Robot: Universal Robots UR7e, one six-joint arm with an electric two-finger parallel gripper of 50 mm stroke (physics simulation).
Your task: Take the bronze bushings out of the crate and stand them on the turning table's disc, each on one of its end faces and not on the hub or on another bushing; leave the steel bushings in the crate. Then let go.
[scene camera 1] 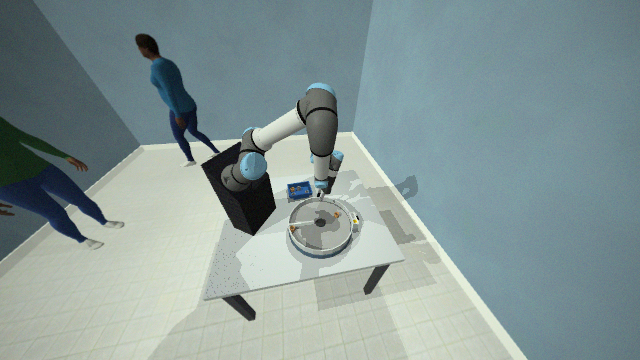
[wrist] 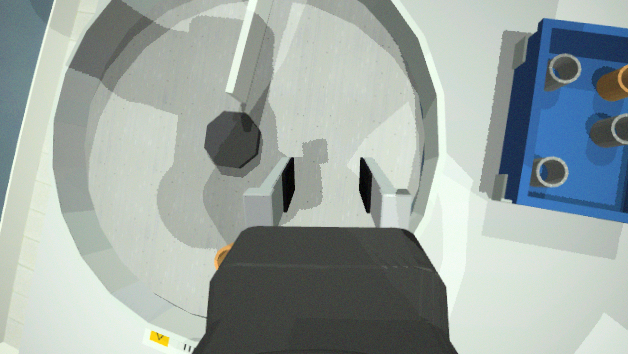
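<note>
My gripper is open and empty above the turning table's disc, between the hub and the rim on the crate side. One bronze bushing is on the disc, partly hidden by the gripper body in the wrist view. Another bronze bushing is on the disc near the rim at the left; its pose is too small to tell. The blue crate holds a tilted-looking bronze bushing and steel bushings; its right side is cut off in the wrist view.
A thin white bar crosses over the disc from the rim to near the hub. A raised rim surrounds the disc. A unit with a yellow label sits outside the rim. Two people stand beyond the table at the left.
</note>
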